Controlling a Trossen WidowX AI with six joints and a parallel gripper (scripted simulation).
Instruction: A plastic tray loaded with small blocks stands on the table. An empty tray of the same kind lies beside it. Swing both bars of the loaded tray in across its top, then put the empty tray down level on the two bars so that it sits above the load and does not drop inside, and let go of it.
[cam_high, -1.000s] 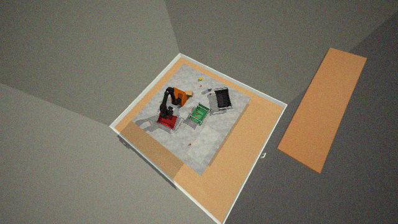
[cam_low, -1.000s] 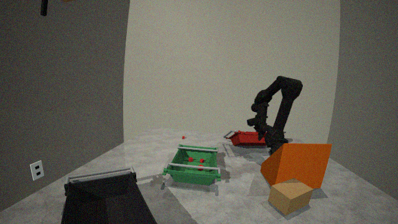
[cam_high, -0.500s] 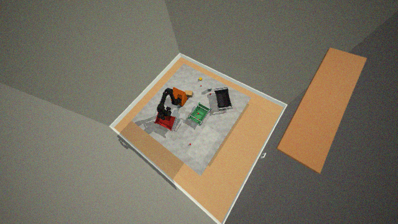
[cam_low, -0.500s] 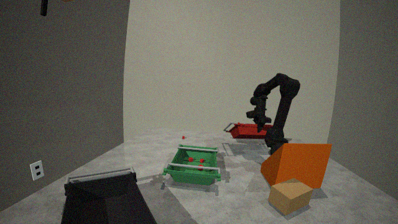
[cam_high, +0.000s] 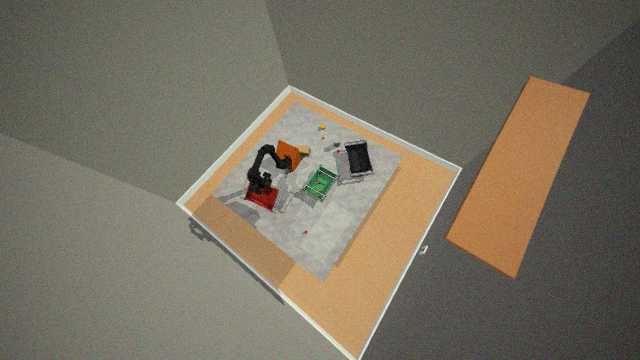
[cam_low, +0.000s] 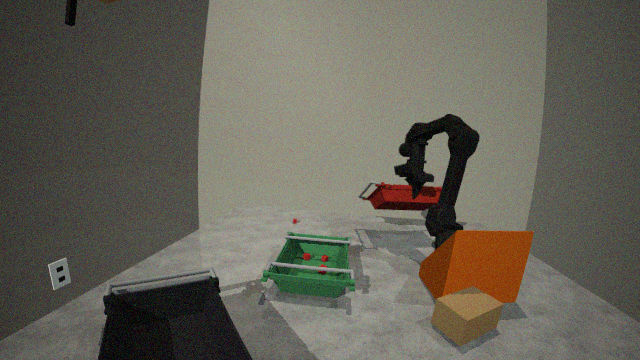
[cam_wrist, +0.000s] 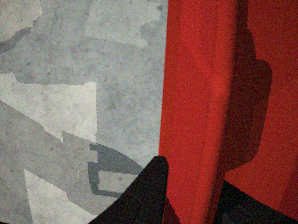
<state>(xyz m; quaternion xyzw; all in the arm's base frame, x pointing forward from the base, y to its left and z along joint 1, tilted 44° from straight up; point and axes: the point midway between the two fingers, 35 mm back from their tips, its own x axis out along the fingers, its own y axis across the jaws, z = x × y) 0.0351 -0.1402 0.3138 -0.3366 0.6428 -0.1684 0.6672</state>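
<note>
My gripper tip is now 2 cm short of the red tray, 8 cm to the left of it and 1 cm above it. Round my gripper tip: tan box 3 cm behind, 50 cm to the left, 14 cm below; then red cube 47 cm ahead, 9 cm to the right, 16 cm below; then yellow piece 5 cm behind, 84 cm to the left, 16 cm below.
</note>
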